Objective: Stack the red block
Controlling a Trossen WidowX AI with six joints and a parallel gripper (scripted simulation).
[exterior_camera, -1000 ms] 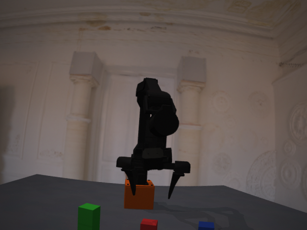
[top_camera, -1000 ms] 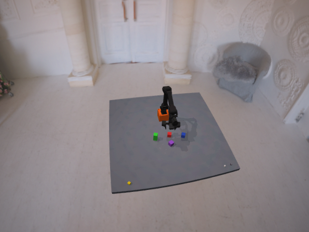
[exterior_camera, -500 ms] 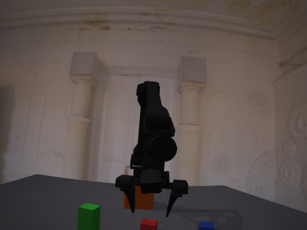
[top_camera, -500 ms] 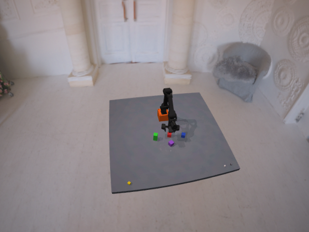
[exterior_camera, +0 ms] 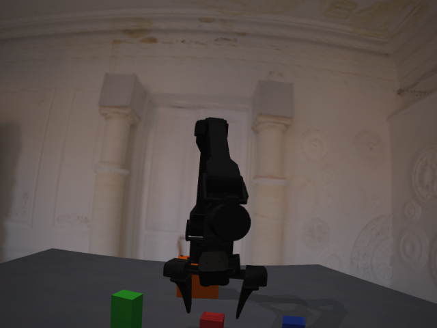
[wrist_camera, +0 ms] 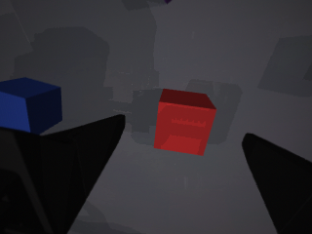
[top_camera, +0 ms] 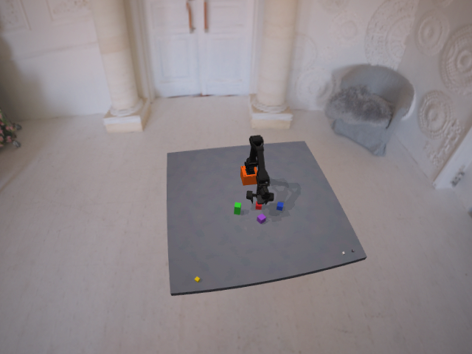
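Now: the red block 20 mm below my gripper tip. Round my gripper tip: blue block (150 mm to the left, 40 mm ahead, 20 mm below); then purple block (120 mm ahead, 20 mm below, 10 mm to the right); then small yellow block (500 mm to the right, 480 mm ahead, 30 mm below).
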